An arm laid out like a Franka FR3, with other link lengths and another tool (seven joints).
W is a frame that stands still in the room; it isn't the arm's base.
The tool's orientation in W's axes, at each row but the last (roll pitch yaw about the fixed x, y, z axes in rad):
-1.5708, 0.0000, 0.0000
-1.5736, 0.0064, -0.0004
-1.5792, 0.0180, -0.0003
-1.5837, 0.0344, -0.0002
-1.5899, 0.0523, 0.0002
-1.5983, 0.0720, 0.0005
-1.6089, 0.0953, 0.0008
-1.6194, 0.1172, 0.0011
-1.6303, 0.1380, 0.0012
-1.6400, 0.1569, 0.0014
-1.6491, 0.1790, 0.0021
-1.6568, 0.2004, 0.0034
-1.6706, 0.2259, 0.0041
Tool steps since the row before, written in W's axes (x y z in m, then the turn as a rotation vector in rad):
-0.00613, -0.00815, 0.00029, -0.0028, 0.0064, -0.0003
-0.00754, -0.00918, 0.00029, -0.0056, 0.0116, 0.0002
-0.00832, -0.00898, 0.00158, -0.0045, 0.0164, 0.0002
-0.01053, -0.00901, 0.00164, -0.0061, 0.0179, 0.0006
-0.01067, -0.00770, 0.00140, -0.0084, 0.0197, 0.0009
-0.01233, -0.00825, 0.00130, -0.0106, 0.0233, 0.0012
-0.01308, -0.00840, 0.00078, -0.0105, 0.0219, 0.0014
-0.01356, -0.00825, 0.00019, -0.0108, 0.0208, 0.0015
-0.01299, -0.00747, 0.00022, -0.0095, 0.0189, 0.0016
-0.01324, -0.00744, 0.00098, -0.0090, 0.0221, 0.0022
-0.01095, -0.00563, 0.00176, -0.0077, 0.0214, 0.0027
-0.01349, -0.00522, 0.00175, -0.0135, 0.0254, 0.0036
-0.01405, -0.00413, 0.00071, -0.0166, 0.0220, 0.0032
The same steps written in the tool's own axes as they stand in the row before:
-0.00613, -0.00029, -0.00815, -0.0028, 0.0003, 0.0064
-0.00754, -0.00022, -0.00918, -0.0056, -0.0002, 0.0116
-0.00834, -0.00135, -0.00899, -0.0045, -0.0003, 0.0164
-0.01058, -0.00116, -0.00903, -0.0061, -0.0006, 0.0179
-0.01073, -0.00069, -0.00771, -0.0084, -0.0008, 0.0197
-0.01240, -0.00018, -0.00825, -0.0106, -0.0011, 0.0233
-0.01310, 0.00079, -0.00837, -0.0106, -0.0012, 0.0219
-0.01350, 0.00180, -0.00816, -0.0109, -0.0012, 0.0208
-0.01291, 0.00201, -0.00735, -0.0096, -0.0014, 0.0189
-0.01324, 0.00161, -0.00733, -0.0092, -0.0023, 0.0220
-0.01110, 0.00066, -0.00557, -0.0080, -0.0030, 0.0212
-0.01359, 0.00141, -0.00507, -0.0139, -0.0030, 0.0253
-0.01387, 0.00285, -0.00381, -0.0168, -0.0016, 0.0220

